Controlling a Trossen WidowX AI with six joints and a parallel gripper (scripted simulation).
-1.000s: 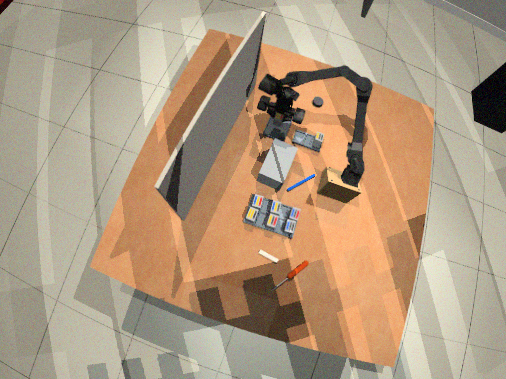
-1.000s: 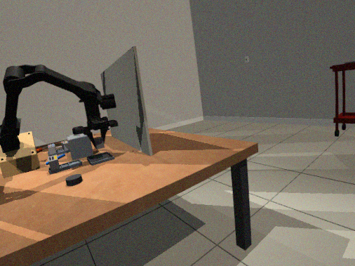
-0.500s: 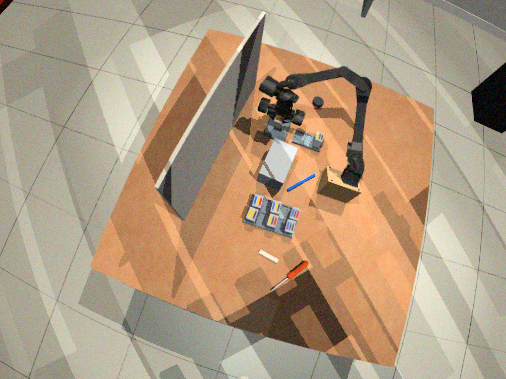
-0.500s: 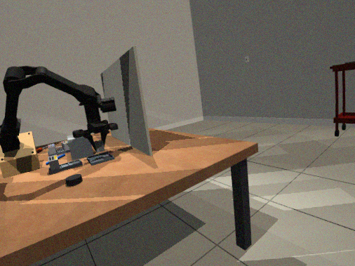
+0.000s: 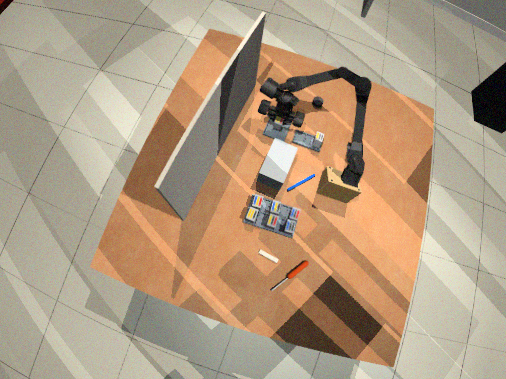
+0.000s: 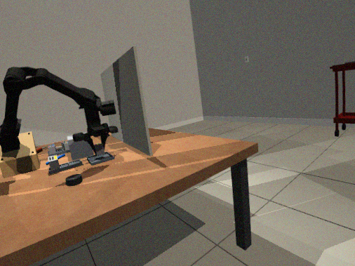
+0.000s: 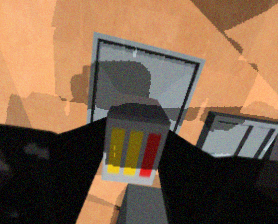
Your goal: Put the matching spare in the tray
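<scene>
The grey tray lies 30 mm below my gripper tip. From my gripper tip the other things lie so: grey rack (140 mm behind, 30 mm to the left, 30 mm below); mounted unit (200 mm to the left, 40 mm behind, 20 mm above); black puck (190 mm to the right, 150 mm behind, 20 mm below).
</scene>
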